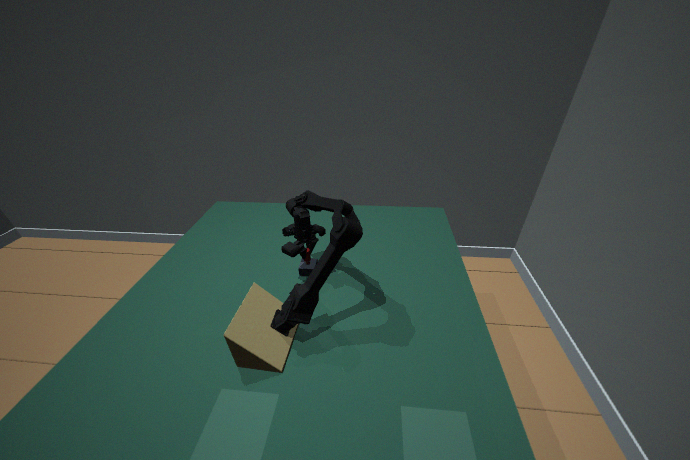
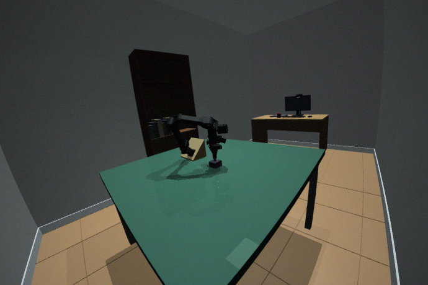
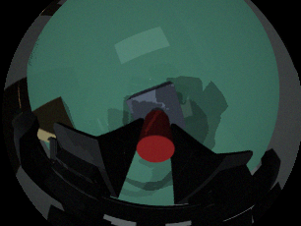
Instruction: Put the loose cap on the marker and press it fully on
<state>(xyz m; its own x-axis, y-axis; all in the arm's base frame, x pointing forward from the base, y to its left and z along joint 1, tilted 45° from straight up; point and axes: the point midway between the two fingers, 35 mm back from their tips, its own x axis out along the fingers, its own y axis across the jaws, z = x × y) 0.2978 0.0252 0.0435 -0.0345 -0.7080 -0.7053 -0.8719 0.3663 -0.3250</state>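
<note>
My gripper tip is now 10 mm below the red cap. The rest, counted from my gripper tip: dark holder block: 50 mm below.
</note>
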